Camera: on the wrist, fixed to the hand. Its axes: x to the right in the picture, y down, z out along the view.
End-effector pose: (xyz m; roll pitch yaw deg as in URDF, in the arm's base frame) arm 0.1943 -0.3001 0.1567 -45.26 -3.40 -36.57
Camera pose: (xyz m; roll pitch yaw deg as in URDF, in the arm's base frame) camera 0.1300 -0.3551 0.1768 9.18 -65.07 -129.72
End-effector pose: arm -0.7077 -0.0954 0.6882 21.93 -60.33 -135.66
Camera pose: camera -0.7796 -0.0937 0.6393 65.25 -0.49 137.03
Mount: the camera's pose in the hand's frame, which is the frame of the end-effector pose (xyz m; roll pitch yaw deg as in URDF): -0.0176 -0.0731 -0.0437 4.26 -19.83 -88.13
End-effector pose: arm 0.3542 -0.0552 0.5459 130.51 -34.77 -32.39
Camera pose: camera 0.3983 0.0124 0.5135 120.93 48.65 -0.11
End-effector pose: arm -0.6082 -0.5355 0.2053 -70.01 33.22 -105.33
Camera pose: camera -0.6758 -0.5322 0.2599 -84.89 -55.02 -105.59
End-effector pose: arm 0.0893 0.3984 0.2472 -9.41 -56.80 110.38
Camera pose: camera 0.1579 0.4414 0.2154 64.91 -17.04 -3.82
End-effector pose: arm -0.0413 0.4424 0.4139 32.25 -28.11 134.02
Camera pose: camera -0.0277 0.4837 0.3386 33.86 10.08 51.51
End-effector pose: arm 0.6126 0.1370 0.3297 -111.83 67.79 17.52
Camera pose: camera 0.6845 0.1457 0.3778 -100.16 -14.70 60.91
